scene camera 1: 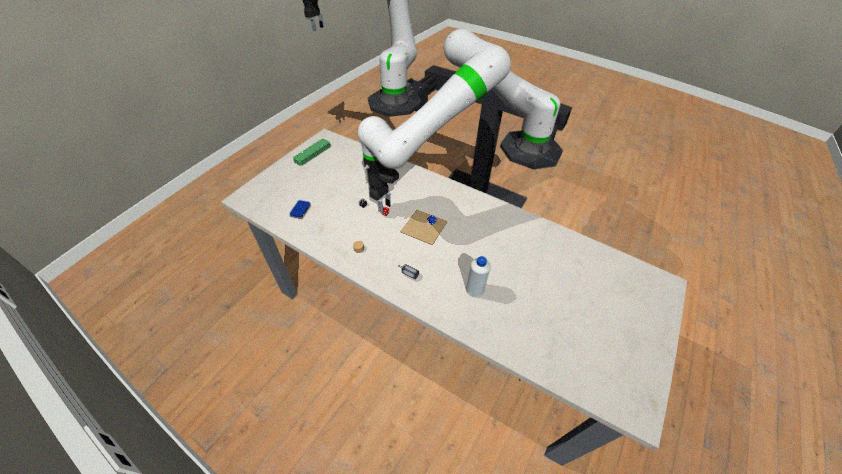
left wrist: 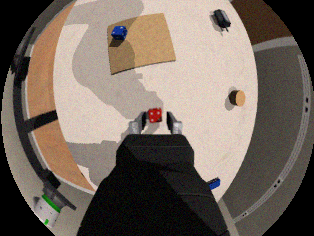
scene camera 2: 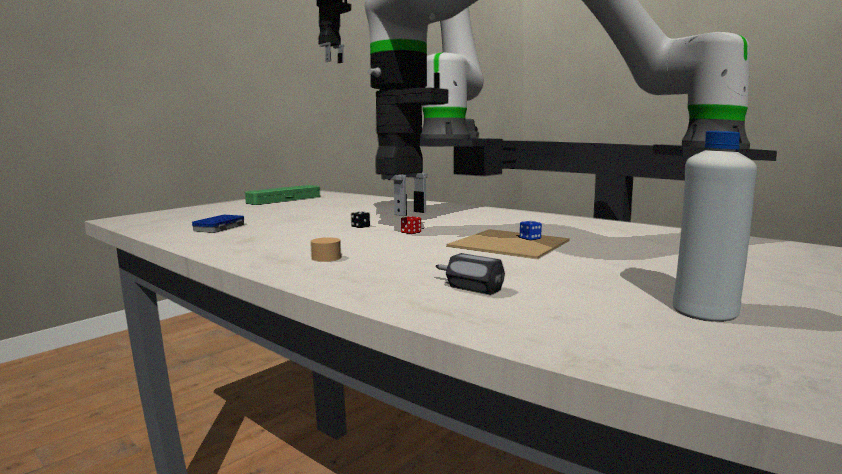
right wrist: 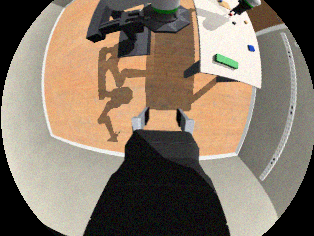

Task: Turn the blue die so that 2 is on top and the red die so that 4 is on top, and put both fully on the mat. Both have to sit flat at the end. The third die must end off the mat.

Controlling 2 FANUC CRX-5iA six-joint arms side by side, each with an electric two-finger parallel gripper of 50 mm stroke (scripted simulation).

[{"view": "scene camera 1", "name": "tan mat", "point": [418, 227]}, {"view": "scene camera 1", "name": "white bottle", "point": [479, 270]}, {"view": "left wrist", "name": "my left gripper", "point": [156, 117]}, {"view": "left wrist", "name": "tan mat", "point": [148, 41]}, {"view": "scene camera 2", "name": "my left gripper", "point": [410, 213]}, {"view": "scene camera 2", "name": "my right gripper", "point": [334, 62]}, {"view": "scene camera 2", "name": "tan mat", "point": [492, 241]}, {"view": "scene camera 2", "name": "white bottle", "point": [719, 188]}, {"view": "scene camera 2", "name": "green case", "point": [266, 196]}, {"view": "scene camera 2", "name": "dark screwdriver-like tool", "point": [480, 274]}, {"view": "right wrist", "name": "my right gripper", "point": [162, 113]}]
